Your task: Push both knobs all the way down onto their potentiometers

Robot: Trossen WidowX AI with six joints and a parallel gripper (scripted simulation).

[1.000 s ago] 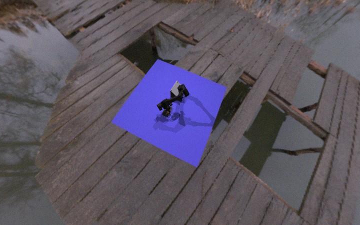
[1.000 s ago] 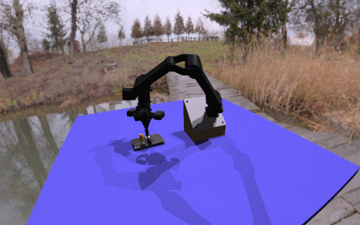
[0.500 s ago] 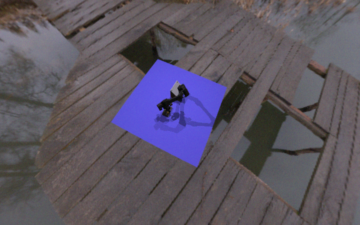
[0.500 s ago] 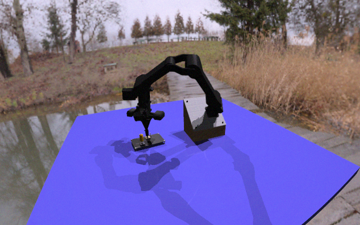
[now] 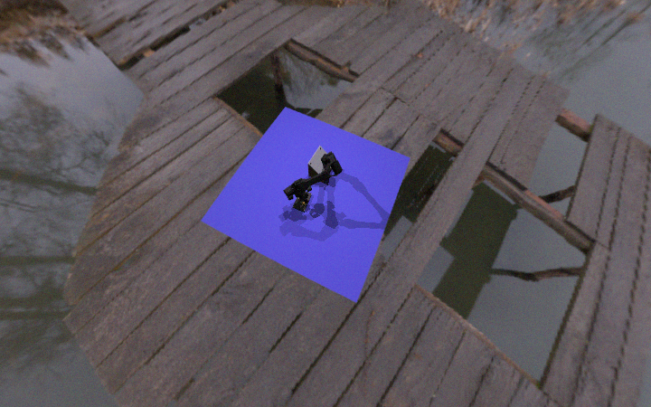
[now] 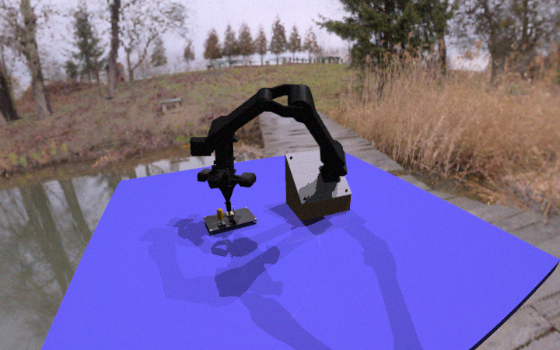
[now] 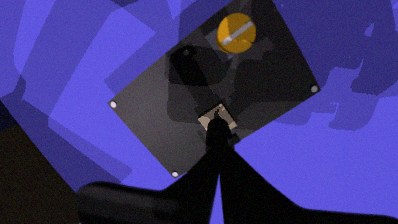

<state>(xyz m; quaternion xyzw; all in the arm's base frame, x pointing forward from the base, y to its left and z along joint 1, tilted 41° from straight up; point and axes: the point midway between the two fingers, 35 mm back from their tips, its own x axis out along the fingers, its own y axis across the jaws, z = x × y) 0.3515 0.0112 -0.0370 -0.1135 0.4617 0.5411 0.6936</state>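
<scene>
My gripper tip is now 1 cm above the black knob. Also, from my gripper tip: orange knob (3 cm ahead, 6 cm to the left, 1 cm below).
</scene>
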